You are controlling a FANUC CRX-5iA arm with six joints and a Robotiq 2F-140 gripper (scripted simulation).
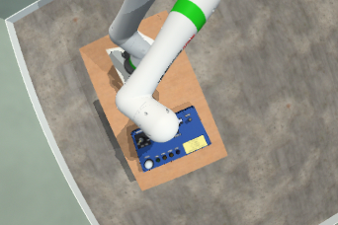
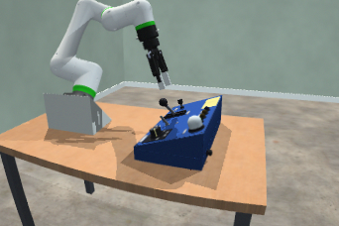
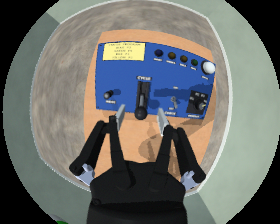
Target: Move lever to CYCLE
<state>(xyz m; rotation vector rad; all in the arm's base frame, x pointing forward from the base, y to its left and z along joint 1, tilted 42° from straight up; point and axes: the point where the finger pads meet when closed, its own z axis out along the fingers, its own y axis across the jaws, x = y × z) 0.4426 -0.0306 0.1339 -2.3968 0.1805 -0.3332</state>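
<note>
My gripper is now 30 mm short of the black ball-topped lever and 130 mm above it. From my hand the other things lie so: small black toggle (50 mm ahead, 120 mm to the left, 140 mm below); blue sloped console (80 mm ahead, 70 mm to the right, 160 mm below).
</note>
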